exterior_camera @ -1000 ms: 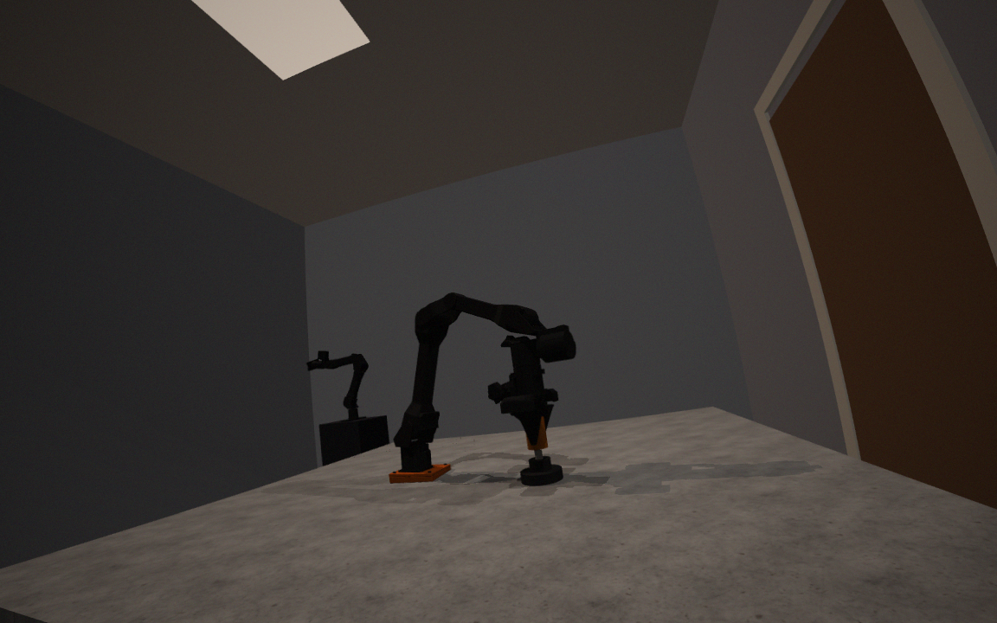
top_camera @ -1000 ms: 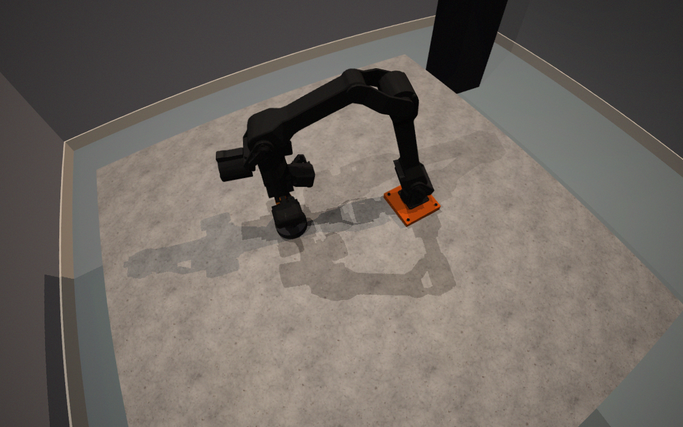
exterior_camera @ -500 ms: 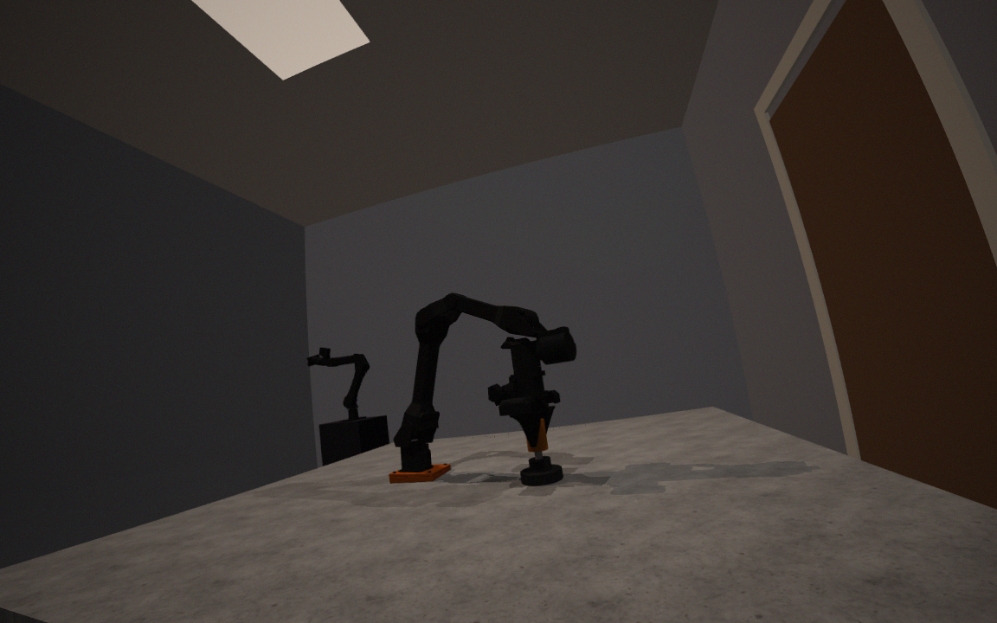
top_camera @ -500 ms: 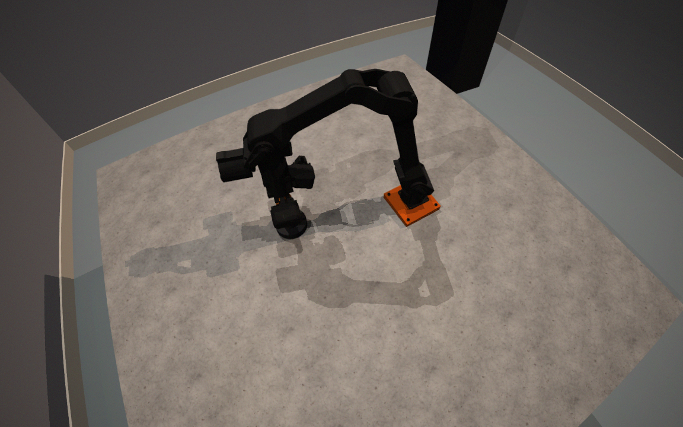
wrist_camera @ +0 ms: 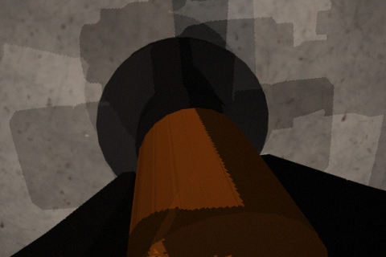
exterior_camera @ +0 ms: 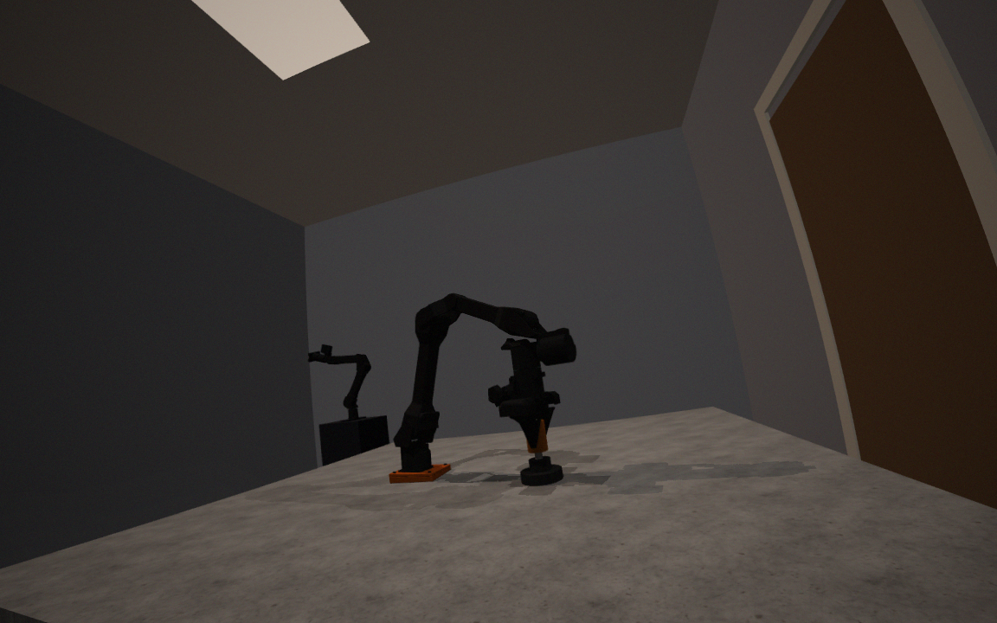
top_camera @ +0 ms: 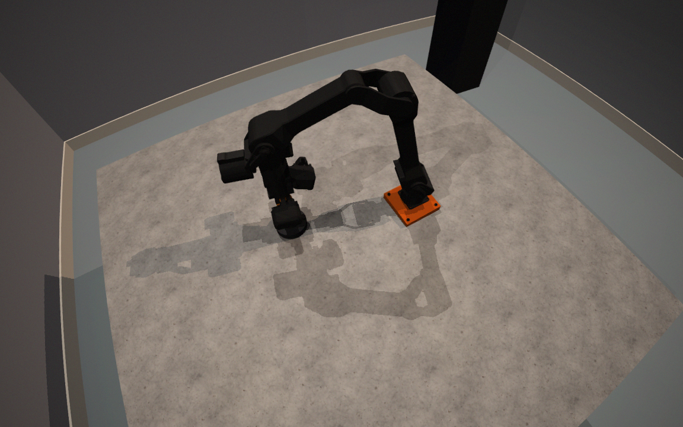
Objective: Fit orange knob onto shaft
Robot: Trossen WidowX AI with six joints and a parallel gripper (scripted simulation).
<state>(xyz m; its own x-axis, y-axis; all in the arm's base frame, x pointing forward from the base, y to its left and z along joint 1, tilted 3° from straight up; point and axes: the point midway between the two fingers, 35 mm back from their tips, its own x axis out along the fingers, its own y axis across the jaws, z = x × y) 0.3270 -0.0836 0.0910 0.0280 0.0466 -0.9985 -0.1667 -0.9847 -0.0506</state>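
My gripper tip is now 40 mm above the round black pedestal. From my gripper tip the other things lie so: orange knob: 30 mm above.
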